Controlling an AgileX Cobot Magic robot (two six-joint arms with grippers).
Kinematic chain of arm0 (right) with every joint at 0, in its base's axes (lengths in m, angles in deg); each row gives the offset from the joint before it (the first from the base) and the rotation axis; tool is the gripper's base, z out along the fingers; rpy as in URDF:
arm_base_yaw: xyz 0 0 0.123 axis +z
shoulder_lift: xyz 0 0 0 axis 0.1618 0.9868 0
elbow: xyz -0.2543 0.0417 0.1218 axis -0.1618 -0.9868 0
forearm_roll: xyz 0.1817 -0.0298 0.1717 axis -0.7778 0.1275 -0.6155
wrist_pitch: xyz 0 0 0 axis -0.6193 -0.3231 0.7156
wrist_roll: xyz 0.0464 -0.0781 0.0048 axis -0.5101 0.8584 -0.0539
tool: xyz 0 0 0 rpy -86.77 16.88 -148.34
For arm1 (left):
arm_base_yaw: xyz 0 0 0.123 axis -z
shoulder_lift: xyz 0 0 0 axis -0.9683 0.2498 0
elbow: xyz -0.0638 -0.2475 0.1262 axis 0.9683 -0.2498 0
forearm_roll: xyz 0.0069 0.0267 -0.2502 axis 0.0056 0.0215 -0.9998
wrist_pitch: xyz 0 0 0 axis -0.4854 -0.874 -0.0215
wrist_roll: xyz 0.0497 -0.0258 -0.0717 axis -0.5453 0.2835 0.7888
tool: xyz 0 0 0 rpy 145.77 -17.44 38.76
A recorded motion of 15 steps. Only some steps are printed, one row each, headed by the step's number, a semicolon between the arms.
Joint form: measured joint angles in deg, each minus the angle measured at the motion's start. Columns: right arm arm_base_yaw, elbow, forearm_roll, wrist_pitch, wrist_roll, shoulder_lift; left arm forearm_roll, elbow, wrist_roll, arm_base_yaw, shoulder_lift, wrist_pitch.
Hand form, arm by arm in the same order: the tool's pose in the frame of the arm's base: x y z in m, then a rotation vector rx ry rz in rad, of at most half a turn. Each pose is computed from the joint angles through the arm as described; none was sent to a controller.
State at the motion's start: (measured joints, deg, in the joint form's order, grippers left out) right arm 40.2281 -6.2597 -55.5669 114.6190 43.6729 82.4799; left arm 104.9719 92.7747 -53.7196 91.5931 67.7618 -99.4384
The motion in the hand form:
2: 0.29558 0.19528 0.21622 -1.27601 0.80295 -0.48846; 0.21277 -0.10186 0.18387 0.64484 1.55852 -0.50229
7: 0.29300 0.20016 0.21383 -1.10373 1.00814 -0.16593; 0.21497 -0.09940 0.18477 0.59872 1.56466 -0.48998
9: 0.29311 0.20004 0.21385 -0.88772 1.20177 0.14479; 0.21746 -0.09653 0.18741 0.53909 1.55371 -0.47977
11: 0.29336 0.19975 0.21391 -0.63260 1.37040 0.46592; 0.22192 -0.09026 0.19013 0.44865 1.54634 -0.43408
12: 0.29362 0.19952 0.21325 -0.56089 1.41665 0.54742; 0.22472 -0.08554 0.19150 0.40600 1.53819 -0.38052
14: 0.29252 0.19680 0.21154 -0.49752 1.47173 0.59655; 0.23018 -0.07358 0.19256 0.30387 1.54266 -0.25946
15: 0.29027 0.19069 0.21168 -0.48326 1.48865 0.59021; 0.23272 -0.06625 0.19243 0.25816 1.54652 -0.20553
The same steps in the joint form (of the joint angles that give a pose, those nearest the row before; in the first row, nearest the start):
2: 0.13 0.00 1.53 -0.07 -2.72 1.15; -0.34 0.00 0.00 0.00 0.00 -0.11
7: 0.90 0.00 2.06 0.17 -24.66 1.58; -2.78 0.00 0.00 0.00 0.00 -0.23
9: 0.90 0.00 1.93 0.17 -46.75 1.59; -5.80 0.00 -0.05 0.00 0.00 -1.41
11: 0.90 0.00 1.64 0.18 -69.68 1.58; -11.48 0.00 -1.38 0.00 0.00 -2.34
12: 0.90 0.00 1.45 -0.26 -75.71 1.58; -15.42 0.00 -3.74 0.00 0.00 -2.78
14: 0.85 -0.62 0.53 -1.65 -79.99 1.08; -24.38 0.00 -8.50 -0.10 0.00 -2.85
15: 0.25 -1.79 0.32 -2.22 -80.40 0.04; -27.60 0.00 -10.24 -0.85 0.13 -3.02

